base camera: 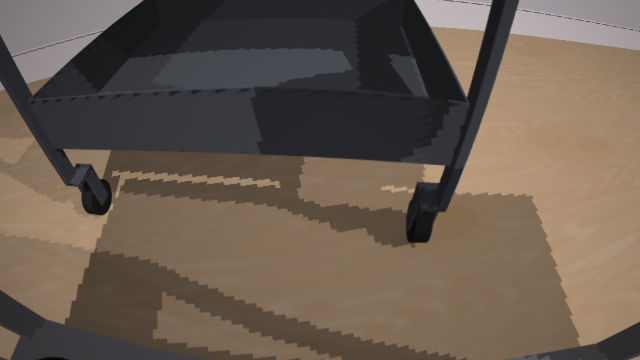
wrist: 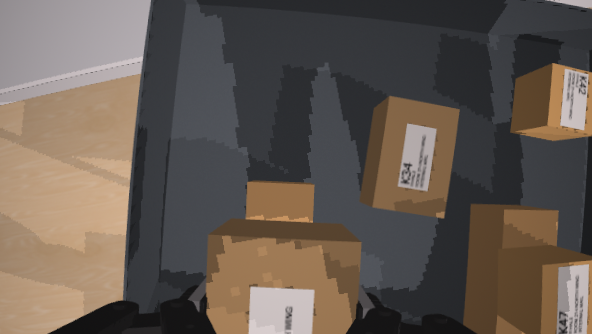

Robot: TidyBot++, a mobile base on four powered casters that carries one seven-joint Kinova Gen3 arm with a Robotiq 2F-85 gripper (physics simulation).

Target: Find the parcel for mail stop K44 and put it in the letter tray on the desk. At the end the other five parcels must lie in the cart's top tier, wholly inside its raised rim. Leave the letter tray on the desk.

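Frame: origin at the arm's base, x left, y back, z up, level; metres.
Where they show: gripper, between the fingertips: [wrist: 282,299].
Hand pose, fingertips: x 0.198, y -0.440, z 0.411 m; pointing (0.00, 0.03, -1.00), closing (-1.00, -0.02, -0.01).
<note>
After its pixels a point has its place.
My gripper [wrist: 282,299] @[x 0.198, y -0.440, z 0.411 m] is shut on a brown parcel [wrist: 280,257] @[x 0.200, y -0.469, z 0.443 m] and holds it above the cart's top tier [wrist: 151,175] @[x 0.314, y -0.493, z 0.302 m]. Its white label is cut off at the bottom of the wrist view, so its stop code is hidden. Another brown parcel [wrist: 280,200] @[x 0.204, y -0.481, z 0.318 m] shows partly beyond the held one; no label shows on it. Parcel K34 [wrist: 389,150] @[x 0.121, y -0.525, z 0.316 m] lies right of centre in the tier. Parcel K42 [wrist: 536,107] @[x -0.020, y -0.576, z 0.300 m] is at the far right. Parcel K47 [wrist: 530,287] @[x 0.022, y -0.431, z 0.356 m] is at the lower right, overlapping a parcel [wrist: 530,227] @[x -0.005, y -0.469, z 0.318 m] with no visible label. The letter tray and desk do not show.
In the base camera, the cart's lower tier [base camera: 150,120] @[x 0.162, y -0.331, z -0.228 m] stands ahead between upright posts [base camera: 485,75] @[x -0.111, y -0.316, z -0.162 m], with caster wheels [base camera: 419,220] @[x -0.100, y -0.327, z -0.351 m] [base camera: 96,197] @[x 0.304, y -0.338, z -0.359 m] on the wood floor [base camera: 250,240] @[x 0.085, y -0.323, z -0.397 m]. A pale wall [wrist: 65,40] @[x 0.745, y -0.778, z -0.132 m] stands beyond the cart's left side in the wrist view.
</note>
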